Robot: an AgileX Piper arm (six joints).
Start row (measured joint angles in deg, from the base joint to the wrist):
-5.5 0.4 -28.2 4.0 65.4 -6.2
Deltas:
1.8 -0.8 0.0 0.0 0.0 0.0
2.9 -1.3 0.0 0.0 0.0 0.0
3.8 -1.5 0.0 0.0 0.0 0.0
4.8 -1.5 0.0 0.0 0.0 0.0
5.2 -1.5 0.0 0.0 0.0 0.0
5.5 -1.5 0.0 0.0 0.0 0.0
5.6 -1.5 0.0 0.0 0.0 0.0
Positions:
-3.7 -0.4 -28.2 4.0 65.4 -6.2
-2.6 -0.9 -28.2 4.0 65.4 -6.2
-1.7 -1.1 -28.2 4.0 65.4 -6.2
-0.7 -1.1 -28.2 4.0 65.4 -6.2
-0.3 -1.1 -28.2 4.0 65.4 -6.2
0.0 -1.1 -28.2 4.0 65.4 -6.2
0.1 -1.1 -28.2 4.0 65.4 -6.2

